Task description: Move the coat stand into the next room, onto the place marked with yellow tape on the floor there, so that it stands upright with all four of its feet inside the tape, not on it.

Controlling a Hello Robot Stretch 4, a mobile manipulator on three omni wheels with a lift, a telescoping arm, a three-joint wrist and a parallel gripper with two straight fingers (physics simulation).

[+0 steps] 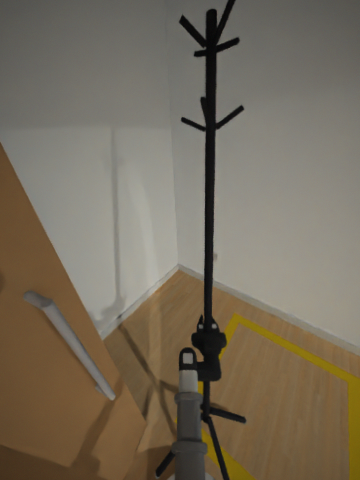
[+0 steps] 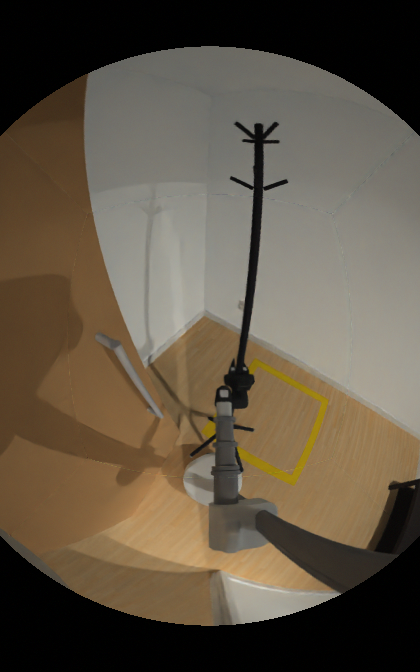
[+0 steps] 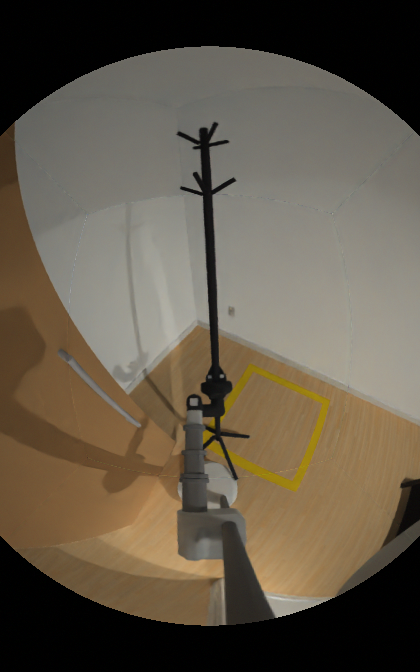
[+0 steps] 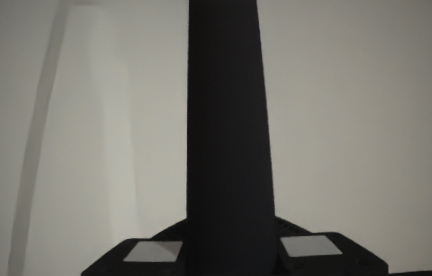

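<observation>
The black coat stand (image 1: pixel 210 200) (image 2: pixel 255 250) (image 3: pixel 210 260) (image 4: pixel 227 125) looks upright, nearly straight. My gripper (image 1: pixel 208 325) (image 2: pixel 239 370) (image 3: pixel 216 375) (image 4: pixel 230 231) is shut on its pole, low down, one finger on each side. The yellow tape outline (image 1: pixel 295 348) (image 2: pixel 290 381) (image 3: pixel 290 385) is on the floor at the right. The stand's hub shows over the outline's near left corner. One foot points right, over the inside; one points toward me across the near tape; one points left, outside. The arm partly hides the feet. Whether they touch the floor is unclear.
A brown door (image 1: pixel 40 410) (image 2: pixel 40 240) (image 3: pixel 30 280) with a grey bar handle (image 1: pixel 75 350) (image 2: pixel 132 377) (image 3: pixel 100 397) stands close on the left. Walls meet in a corner behind the stand. Dark furniture (image 2: pixel 397 515) (image 3: pixel 407 510) is at the far right.
</observation>
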